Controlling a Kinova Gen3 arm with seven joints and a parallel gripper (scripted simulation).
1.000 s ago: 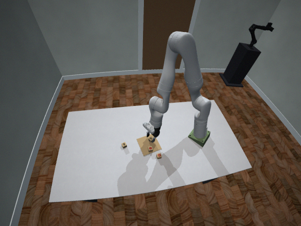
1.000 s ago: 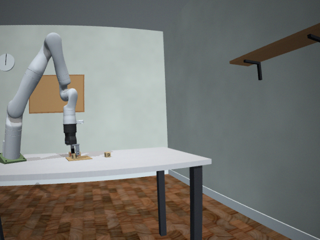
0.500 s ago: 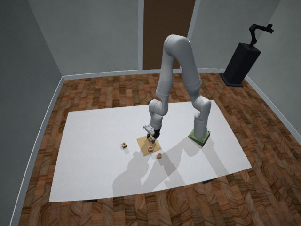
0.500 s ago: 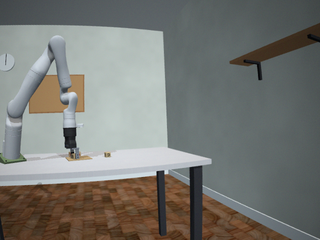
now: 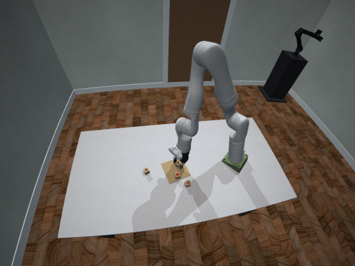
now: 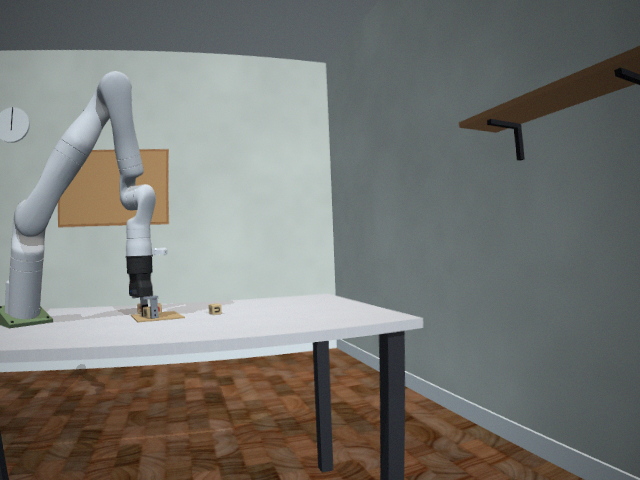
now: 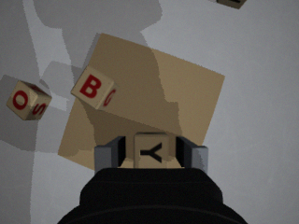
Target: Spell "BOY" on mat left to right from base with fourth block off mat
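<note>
Right now the Y block is right at my hand. The rest, counted from my hand: tan mat 2 cm ahead, 3 cm to the left, 2 cm below; then O block 5 cm behind, 13 cm to the left, 1 cm below; then B block 1 cm ahead, 8 cm to the left.
</note>
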